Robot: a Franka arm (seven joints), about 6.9 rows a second.
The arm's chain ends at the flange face. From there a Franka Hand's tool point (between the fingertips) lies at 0.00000 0.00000 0.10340 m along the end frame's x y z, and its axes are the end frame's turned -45 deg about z.
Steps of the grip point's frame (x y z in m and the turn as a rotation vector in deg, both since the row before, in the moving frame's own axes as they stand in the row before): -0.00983, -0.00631, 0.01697, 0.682, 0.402, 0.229; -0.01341, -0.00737, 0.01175, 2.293, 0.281, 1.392; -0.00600, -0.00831, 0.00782, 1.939, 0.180, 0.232
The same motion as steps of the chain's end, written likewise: -0.01106, 0.00387, 0.01698, 0.767, -0.198, 0.229; -0.01217, 0.00759, 0.01183, 1.820, -1.423, 1.392; -0.00788, 0.00107, 0.00788, 1.498, -1.244, 0.232
